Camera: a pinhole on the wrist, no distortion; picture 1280 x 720 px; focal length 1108.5 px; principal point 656.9 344.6 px. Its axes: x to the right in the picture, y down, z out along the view. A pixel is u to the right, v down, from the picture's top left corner.
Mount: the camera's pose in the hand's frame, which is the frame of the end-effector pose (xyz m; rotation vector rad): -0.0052 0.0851 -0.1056 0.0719 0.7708 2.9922
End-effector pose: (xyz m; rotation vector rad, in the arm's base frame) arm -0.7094 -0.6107 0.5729 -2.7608 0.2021 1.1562
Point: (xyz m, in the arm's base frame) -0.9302 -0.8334 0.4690
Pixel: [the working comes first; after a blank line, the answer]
In the camera's frame: 0.0789 -0.0150 0.3382

916 295
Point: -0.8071 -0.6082 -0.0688
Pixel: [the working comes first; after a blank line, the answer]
In the camera's frame: -0.3764 0.3023 0.5552

outside the picture
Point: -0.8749 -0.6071 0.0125
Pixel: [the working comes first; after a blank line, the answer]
In the camera's frame: -0.2712 0.2979 0.5434

outside the picture
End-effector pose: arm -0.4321 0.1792 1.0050 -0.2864 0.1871 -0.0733
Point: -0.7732 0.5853 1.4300
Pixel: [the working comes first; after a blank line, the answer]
In the camera's frame: 0.4694 0.1382 0.5363

outside the picture
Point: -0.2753 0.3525 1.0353
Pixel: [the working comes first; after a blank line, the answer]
In the camera's frame: -0.1246 0.0282 0.2313

60 480
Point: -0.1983 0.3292 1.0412
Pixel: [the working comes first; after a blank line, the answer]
In the camera's frame: -0.2019 0.0501 0.2382

outside the picture
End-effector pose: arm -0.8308 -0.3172 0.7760 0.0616 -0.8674 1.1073
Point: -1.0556 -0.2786 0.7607
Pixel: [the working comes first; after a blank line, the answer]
In the camera's frame: 0.0262 -0.0025 0.2383

779 333
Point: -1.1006 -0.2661 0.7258
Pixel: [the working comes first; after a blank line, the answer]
In the camera's frame: 0.0495 -0.0511 0.2605

868 127
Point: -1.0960 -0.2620 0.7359
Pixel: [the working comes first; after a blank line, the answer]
In the camera's frame: 0.0390 -0.0457 0.2606

823 150
